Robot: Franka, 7 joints.
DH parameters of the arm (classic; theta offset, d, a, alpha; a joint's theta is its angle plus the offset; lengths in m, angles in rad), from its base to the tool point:
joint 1: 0 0.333 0 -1.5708
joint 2: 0 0 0 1.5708
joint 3: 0 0.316 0.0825 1.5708
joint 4: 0 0 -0.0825 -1.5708
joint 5: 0 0.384 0 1.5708
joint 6: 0 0 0.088 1.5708
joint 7: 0 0.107 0 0
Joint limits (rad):
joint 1: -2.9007..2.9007
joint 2: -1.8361..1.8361
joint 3: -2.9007..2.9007
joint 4: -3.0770..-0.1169
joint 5: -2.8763..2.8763
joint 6: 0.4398..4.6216
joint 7: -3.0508..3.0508
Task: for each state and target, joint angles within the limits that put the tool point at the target. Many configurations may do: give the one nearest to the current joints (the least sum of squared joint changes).
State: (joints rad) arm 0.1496 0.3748 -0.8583 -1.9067 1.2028 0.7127 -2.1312
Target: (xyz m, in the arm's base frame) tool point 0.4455 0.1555 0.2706
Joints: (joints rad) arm 0.5235 0.5352 -0.4955 -2.0357 1.1965 0.7230 -2.1312
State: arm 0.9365 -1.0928 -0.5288 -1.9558 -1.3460 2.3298 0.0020
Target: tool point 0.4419 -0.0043 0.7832
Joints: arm 1.0776 -0.7221 -0.6851 -1.9384 -1.3521 2.3261 0.0020
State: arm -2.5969 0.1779 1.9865 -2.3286 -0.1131 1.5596 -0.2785
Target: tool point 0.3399 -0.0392 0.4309
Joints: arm -2.4386 0.5379 2.3533 -2.3870 0.0162 1.3171 -0.2785
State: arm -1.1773 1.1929 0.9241 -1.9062 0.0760 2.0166 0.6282
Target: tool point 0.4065 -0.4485 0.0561
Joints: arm -1.5025 1.0954 0.6752 -1.6735 0.0565 2.0837 0.6282
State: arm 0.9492 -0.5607 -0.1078 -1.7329 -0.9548 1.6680 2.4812
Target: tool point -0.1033 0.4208 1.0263
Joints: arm 1.4099 -0.0619 0.4147 -0.9672 -1.0101 2.2587 2.4812
